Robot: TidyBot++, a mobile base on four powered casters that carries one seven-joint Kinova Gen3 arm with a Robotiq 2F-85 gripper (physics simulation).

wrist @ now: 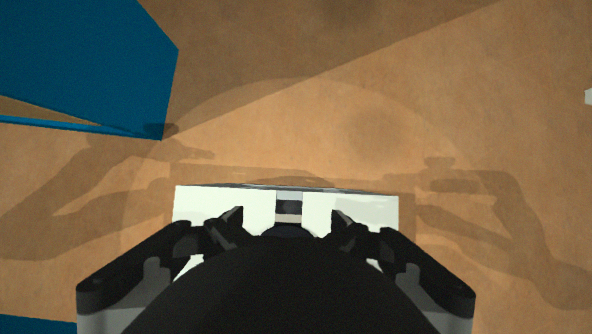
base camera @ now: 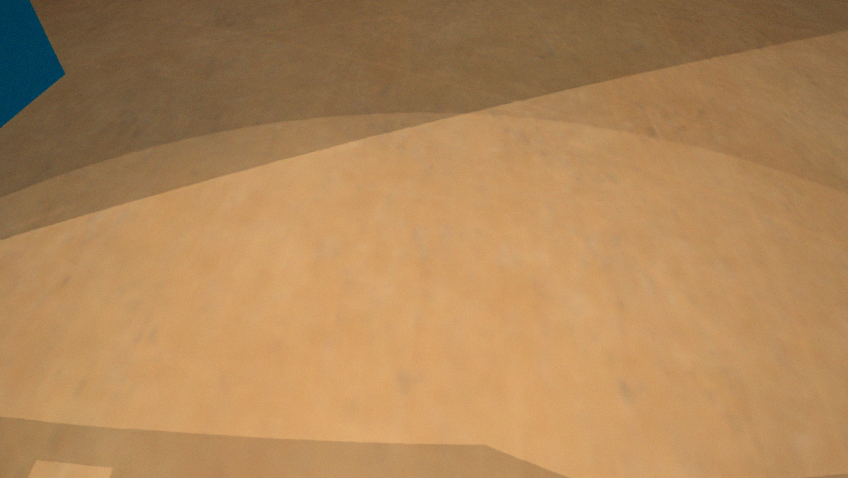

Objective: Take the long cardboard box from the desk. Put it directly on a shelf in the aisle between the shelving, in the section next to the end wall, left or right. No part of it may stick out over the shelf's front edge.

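My gripper is at the bottom middle of the wrist view. Its two black fingers stand apart, with no object between them, above the white top of my own base. The gripper does not show in the base camera view. The long cardboard box, the desk and any shelf that I can clearly make out do not show in either view.
A blue panel stands on the tan floor at the upper left. Another blue piece shows at the lower left. A small pale object is cut off at the right edge. Shadows cross the floor.
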